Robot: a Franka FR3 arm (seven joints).
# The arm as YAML. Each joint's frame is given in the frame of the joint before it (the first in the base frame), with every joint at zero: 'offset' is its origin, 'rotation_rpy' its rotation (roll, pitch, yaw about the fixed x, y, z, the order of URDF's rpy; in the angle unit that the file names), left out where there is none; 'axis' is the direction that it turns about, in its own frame. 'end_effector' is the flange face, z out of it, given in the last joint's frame.
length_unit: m
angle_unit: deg
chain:
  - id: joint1
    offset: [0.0, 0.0, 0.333]
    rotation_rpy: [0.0, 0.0, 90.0]
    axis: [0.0, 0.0, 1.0]
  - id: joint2
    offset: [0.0, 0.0, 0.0]
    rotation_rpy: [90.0, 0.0, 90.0]
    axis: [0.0, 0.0, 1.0]
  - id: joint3
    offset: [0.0, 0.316, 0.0]
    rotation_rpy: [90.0, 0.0, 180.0]
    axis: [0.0, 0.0, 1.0]
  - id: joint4
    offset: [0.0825, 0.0, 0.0]
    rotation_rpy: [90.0, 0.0, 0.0]
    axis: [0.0, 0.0, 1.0]
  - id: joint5
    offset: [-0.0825, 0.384, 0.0]
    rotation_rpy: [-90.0, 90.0, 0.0]
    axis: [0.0, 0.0, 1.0]
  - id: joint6
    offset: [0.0, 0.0, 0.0]
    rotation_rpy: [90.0, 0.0, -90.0]
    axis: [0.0, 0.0, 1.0]
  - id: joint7
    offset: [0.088, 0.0, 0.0]
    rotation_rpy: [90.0, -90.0, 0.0]
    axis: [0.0, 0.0, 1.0]
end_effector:
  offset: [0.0, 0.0, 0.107]
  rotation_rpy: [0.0, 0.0, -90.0]
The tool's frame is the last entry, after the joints.
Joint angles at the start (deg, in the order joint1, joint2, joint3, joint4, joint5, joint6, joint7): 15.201, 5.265, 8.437, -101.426, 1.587, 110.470, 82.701
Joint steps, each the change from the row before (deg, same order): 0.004, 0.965, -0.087, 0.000, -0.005, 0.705, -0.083; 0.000, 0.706, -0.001, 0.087, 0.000, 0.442, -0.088; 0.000, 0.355, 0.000, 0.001, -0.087, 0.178, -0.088; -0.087, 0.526, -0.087, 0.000, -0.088, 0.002, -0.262; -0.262, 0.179, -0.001, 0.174, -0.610, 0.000, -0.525; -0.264, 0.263, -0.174, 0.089, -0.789, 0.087, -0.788; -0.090, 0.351, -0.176, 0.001, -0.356, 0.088, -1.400; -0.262, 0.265, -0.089, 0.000, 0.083, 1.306, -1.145; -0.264, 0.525, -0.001, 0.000, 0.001, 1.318, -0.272
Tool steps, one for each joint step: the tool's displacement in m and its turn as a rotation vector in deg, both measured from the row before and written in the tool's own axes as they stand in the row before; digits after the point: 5 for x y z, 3 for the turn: 0.00208, -0.00327, 0.00903, -0.232, -0.142, 0.045; 0.00091, -0.00253, 0.00605, -0.156, -0.116, -0.053; 0.00054, -0.00103, 0.00347, -0.175, 0.011, -0.102; 0.00246, -0.00080, 0.00551, -0.512, -0.037, -0.096; 0.00370, -0.00042, 0.00033, -0.071, 0.549, -0.484; 0.00575, -0.00015, 0.00180, -0.188, 0.721, -0.639; 0.00346, -0.00034, 0.00357, -0.308, 0.270, -1.262; 0.00423, -0.00220, 0.00076, 1.043, 0.122, -0.758; 0.00375, -0.00269, 0.00356, 0.797, 0.112, 0.006
